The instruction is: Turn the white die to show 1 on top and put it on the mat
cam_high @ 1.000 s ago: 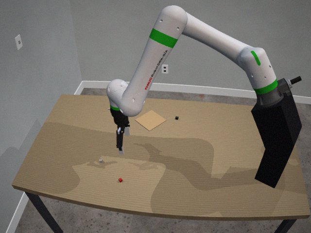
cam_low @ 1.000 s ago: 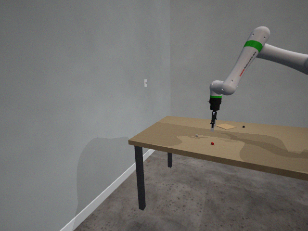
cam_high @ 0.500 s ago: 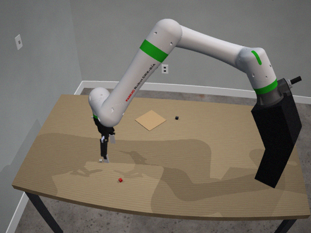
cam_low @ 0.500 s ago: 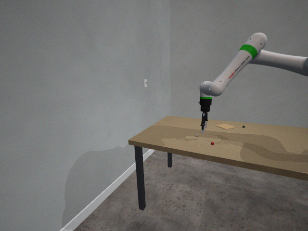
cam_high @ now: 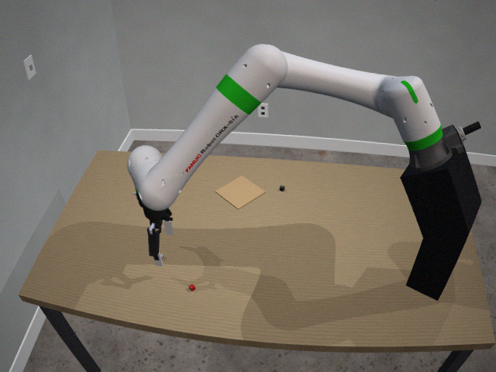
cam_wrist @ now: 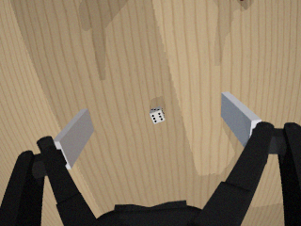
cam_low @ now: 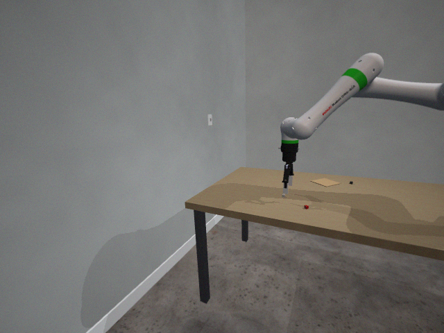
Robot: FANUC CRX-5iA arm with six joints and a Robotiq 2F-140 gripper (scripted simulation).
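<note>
The white die lies 2 cm ahead of my hand and 5 cm below it. Also, from my hand: tan mat: 23 cm behind, 36 cm to the right, 6 cm below; black die: 40 cm behind, 37 cm to the right, 5 cm below; red die: 11 cm behind, 13 cm to the left, 5 cm below.
</note>
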